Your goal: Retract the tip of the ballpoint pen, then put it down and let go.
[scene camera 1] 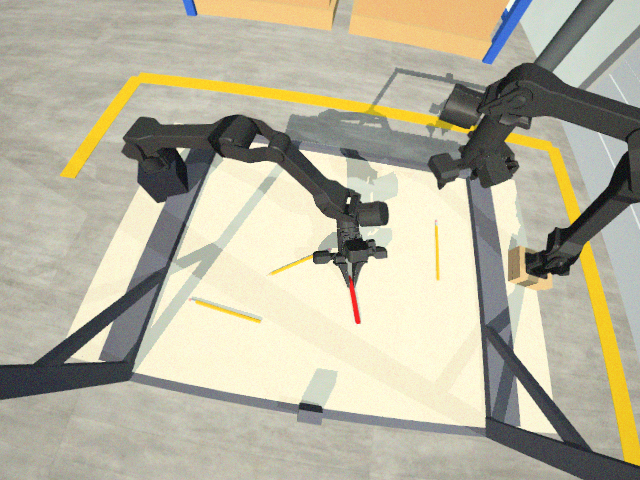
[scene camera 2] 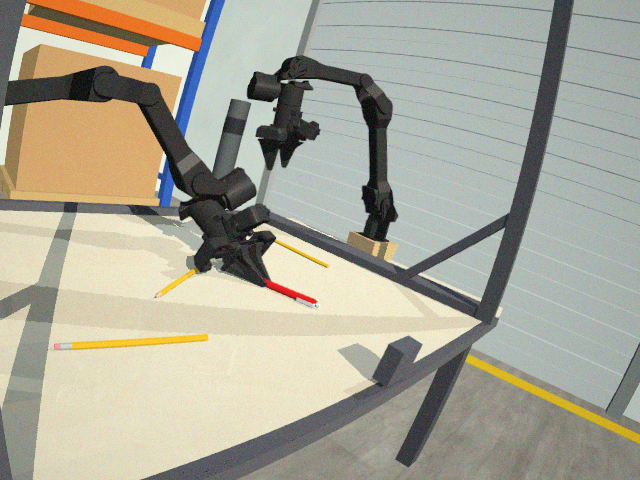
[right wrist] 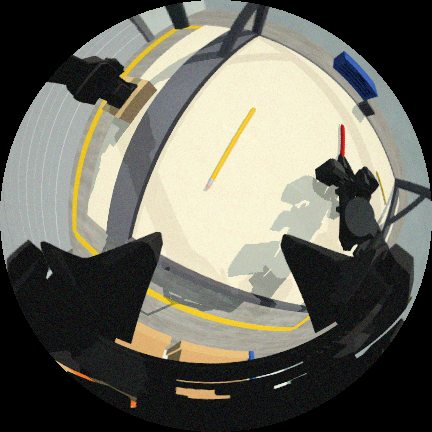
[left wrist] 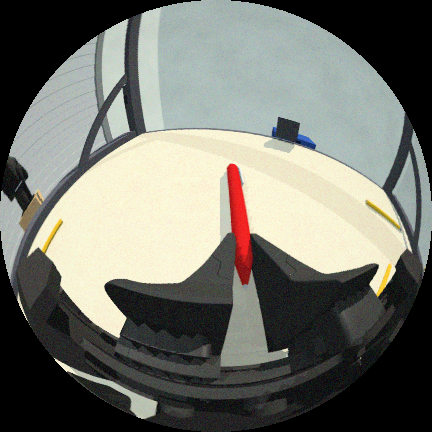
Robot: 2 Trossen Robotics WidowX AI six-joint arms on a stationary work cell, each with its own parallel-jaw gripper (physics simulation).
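Where they show: left gripper, fingertip midpoint: point(scene camera 1: 351, 287) point(scene camera 2: 267, 285) point(right wrist: 341, 155) point(left wrist: 240, 238); right gripper, fingertip midpoint: point(scene camera 1: 455, 184) point(scene camera 2: 276, 168) point(right wrist: 224, 240); left arm's base at its link origin: point(scene camera 1: 156, 163); right arm's base at its link origin: point(scene camera 1: 535, 266) point(scene camera 2: 374, 237) point(right wrist: 121, 93).
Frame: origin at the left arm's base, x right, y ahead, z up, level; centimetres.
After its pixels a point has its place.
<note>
The red ballpoint pen point(scene camera 1: 354, 303) {y 42.0, x 47.5, z -9.4 cm} point(scene camera 2: 290, 292) {y 41.7, x 47.9, z -9.7 cm} point(left wrist: 238, 210) {y 42.6, x 45.2, z -9.4 cm} point(right wrist: 343, 140) {y 42.4, x 47.4, z -9.3 cm} lies near the middle of the table, its clip end pointing away from my left gripper. My left gripper point(scene camera 1: 350, 284) {y 42.8, x 43.3, z -10.2 cm} point(scene camera 2: 265, 283) {y 42.8, x 43.3, z -10.2 cm} point(left wrist: 240, 238) {y 42.8, x 43.3, z -10.2 cm} is shut on the pen close to its tapered tip end, low over the table. In the left wrist view the pen's cone sits between the fingertips, with a small pale point at its end; whether the tip is out is too small to tell for sure. My right gripper point(scene camera 2: 276, 167) {y 71.7, x 28.8, z 6.9 cm} point(right wrist: 224, 240) {y 71.7, x 28.8, z 6.9 cm} is open and empty, high above the table's far right corner.
A yellow pencil point(scene camera 1: 292, 263) {y 29.5, x 33.1, z -9.9 cm} point(scene camera 2: 175, 283) {y 28.4, x 33.8, z -10.1 cm} lies partly under the left gripper. Another pencil point(scene camera 1: 225, 310) {y 10.7, x 40.9, z -10.0 cm} point(scene camera 2: 134, 342) {y 9.9, x 40.9, z -10.1 cm} lies at the left of scene camera 1, and a third pencil point(scene camera 1: 437, 250) {y 70.5, x 39.8, z -10.0 cm} point(right wrist: 232, 145) {y 70.6, x 38.9, z -10.0 cm} at its right. A dark block point(scene camera 1: 310, 413) {y 25.1, x 67.0, z -4.9 cm} point(scene camera 2: 397, 360) {y 22.2, x 67.3, z -6.3 cm} stands on the front frame edge.
</note>
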